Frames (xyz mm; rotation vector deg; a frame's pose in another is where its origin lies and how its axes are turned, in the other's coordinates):
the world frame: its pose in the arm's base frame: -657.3 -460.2 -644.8 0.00 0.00 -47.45
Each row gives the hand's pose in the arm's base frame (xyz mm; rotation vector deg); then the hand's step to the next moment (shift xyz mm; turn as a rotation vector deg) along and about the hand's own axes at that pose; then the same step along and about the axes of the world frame.
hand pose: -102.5 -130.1 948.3 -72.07 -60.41 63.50
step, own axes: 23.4 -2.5 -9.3 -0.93 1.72 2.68
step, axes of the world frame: -7.0 24.2 1.9 -1.59 -2.43 -1.60
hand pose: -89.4 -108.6 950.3 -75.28 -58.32 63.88
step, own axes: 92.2 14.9 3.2 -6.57 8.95 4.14
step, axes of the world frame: -56.8 71.5 -20.0 0.68 -8.26 -8.47
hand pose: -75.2 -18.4 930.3 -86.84 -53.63 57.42
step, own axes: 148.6 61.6 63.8 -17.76 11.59 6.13
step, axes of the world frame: -114.1 98.0 -85.6 4.39 -19.22 -9.93
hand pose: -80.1 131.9 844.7 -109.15 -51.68 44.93
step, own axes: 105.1 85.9 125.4 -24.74 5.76 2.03
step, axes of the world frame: -93.1 60.4 -147.8 6.90 -24.46 -1.82
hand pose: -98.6 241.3 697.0 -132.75 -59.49 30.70
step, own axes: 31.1 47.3 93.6 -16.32 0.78 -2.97
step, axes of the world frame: -23.6 13.8 -105.9 4.77 -15.40 4.00
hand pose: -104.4 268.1 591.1 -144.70 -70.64 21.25
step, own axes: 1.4 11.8 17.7 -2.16 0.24 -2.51
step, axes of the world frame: 4.2 0.2 -20.9 1.52 -1.69 2.43
